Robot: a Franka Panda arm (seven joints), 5 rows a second.
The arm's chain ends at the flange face. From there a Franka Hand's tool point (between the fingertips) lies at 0.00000 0.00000 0.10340 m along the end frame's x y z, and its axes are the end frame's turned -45 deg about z.
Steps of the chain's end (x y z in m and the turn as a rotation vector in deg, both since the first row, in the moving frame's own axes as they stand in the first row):
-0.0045 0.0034 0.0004 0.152 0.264 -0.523
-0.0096 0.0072 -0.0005 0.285 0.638 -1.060
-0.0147 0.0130 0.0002 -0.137 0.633 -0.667
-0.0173 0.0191 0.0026 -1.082 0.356 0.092
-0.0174 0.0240 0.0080 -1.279 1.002 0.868
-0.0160 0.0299 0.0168 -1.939 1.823 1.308
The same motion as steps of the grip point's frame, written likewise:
-0.0051 -0.0006 0.0004 -0.079 0.294 -0.523
-0.0107 -0.0013 -0.0005 -0.250 0.653 -1.060
-0.0189 -0.0002 0.0002 -0.544 0.351 -0.667
-0.0267 0.0031 0.0026 -1.017 -0.513 0.092
-0.0296 0.0076 0.0080 -1.613 -0.196 0.868
-0.0327 0.0146 0.0167 -2.660 -0.082 1.308

